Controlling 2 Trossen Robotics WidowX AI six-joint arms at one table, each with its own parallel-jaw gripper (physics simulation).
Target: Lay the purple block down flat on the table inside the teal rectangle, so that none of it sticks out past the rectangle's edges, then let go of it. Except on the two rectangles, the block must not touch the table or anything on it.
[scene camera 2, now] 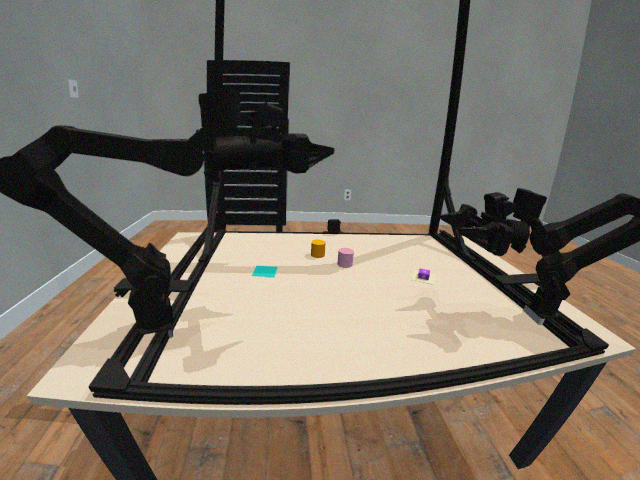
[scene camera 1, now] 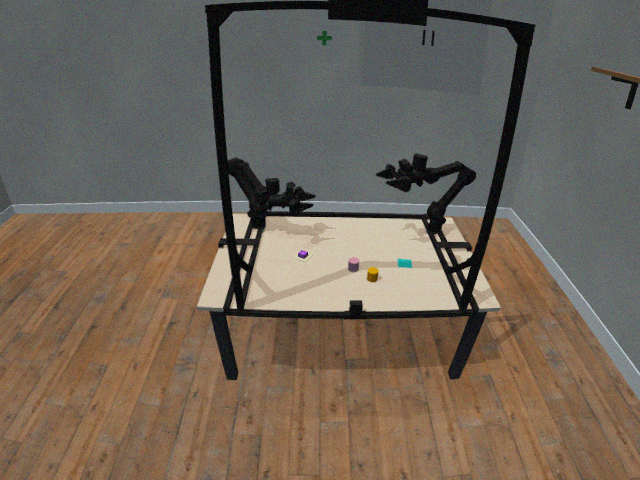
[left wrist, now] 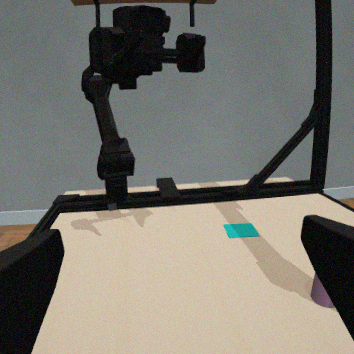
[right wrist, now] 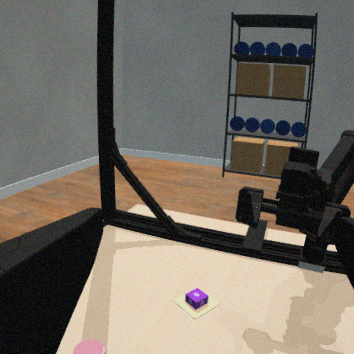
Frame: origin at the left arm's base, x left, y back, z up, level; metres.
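Seen in the pictures: left gripper, fingertip midpoint: (scene camera 2: 449, 223) (scene camera 1: 314, 200) (left wrist: 183, 235) (right wrist: 285, 231); right gripper, fingertip midpoint: (scene camera 2: 322, 148) (scene camera 1: 381, 178) (left wrist: 174, 36) (right wrist: 222, 225); left arm's base at its link origin: (scene camera 2: 542, 310) (scene camera 1: 258, 225) (right wrist: 312, 257); right arm's base at its link origin: (scene camera 2: 154, 322) (scene camera 1: 434, 230) (left wrist: 116, 197).
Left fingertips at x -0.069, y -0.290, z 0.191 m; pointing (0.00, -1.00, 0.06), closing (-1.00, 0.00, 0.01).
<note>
Offsets run from my left fingertips to a thing's top centre. "*": to the spot under its first point.
The purple block {dx -0.140, dy +0.035, dz -0.191 m} (scene camera 1: 302, 254) (scene camera 2: 423, 274) (right wrist: 196, 298) lies on the pale yellow rectangle {* dx -0.167, dy +0.029, dz -0.209 m} (scene camera 1: 303, 259) (scene camera 2: 426, 281) (right wrist: 196, 313), on the left in scene camera 1. The flat teal rectangle {* dx -0.147, dy -0.422, dz -0.209 m} (scene camera 1: 404, 263) (scene camera 2: 264, 271) (left wrist: 241, 230) lies on the table's other side, with nothing on it. My left gripper (scene camera 1: 313, 201) is open and empty, above the table near its own base, behind the block as scene camera 1 shows it. My right gripper (scene camera 1: 382, 180) is open and empty, high above the table. The block does not show in the left wrist view.
A pink cylinder {dx -0.210, dy -0.192, dz -0.165 m} (scene camera 1: 353, 264) (scene camera 2: 345, 257) (right wrist: 90, 347) and an orange cylinder {dx -0.272, dy -0.273, dz -0.165 m} (scene camera 1: 372, 274) (scene camera 2: 317, 248) stand between the two rectangles. The pink one also shows partly behind a finger in the left wrist view (left wrist: 321, 295). Black frame rails and posts run round the table.
</note>
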